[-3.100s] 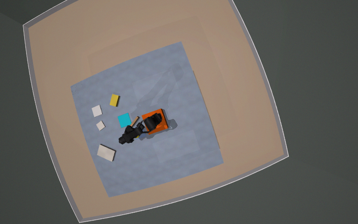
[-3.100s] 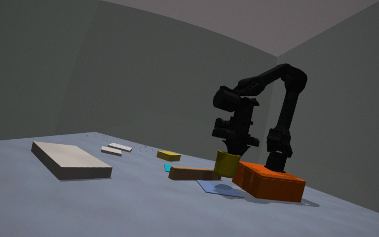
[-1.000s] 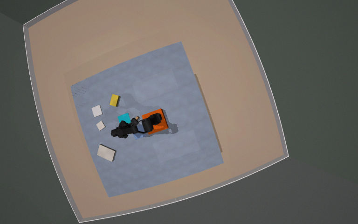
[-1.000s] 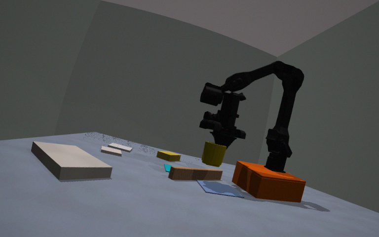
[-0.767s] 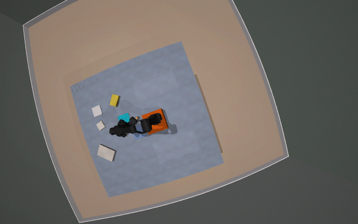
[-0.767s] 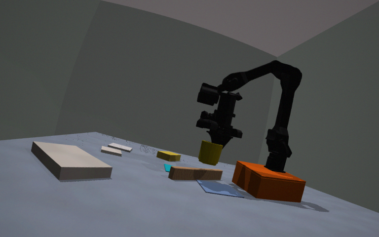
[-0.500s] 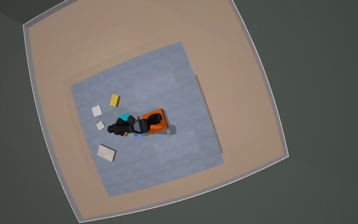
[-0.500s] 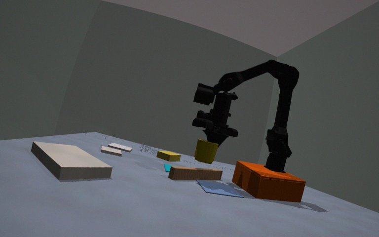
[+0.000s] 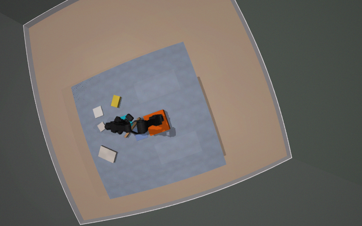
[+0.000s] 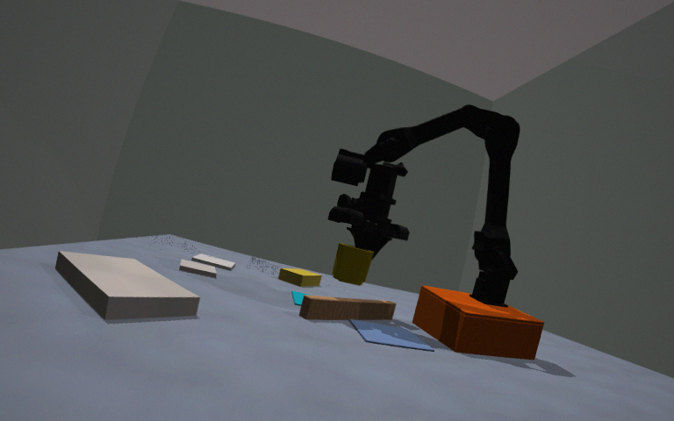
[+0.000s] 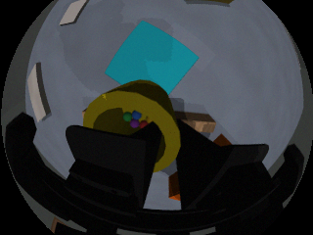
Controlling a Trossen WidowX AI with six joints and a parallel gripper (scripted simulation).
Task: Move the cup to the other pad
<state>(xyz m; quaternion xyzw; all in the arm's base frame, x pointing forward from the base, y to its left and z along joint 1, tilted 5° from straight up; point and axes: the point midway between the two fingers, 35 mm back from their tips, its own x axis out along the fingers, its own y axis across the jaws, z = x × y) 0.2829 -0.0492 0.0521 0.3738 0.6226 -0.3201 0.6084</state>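
The cyan pad is 110 mm below my gripper tip, 60 mm ahead of it and 30 mm to the right of it. Also, from my gripper tip: yellow block: 250 mm to the right, 90 mm ahead, 80 mm below; then brown wooden block: 90 mm below, 50 mm to the left, 10 mm ahead; then cup: 20 mm to the left, 20 mm ahead.
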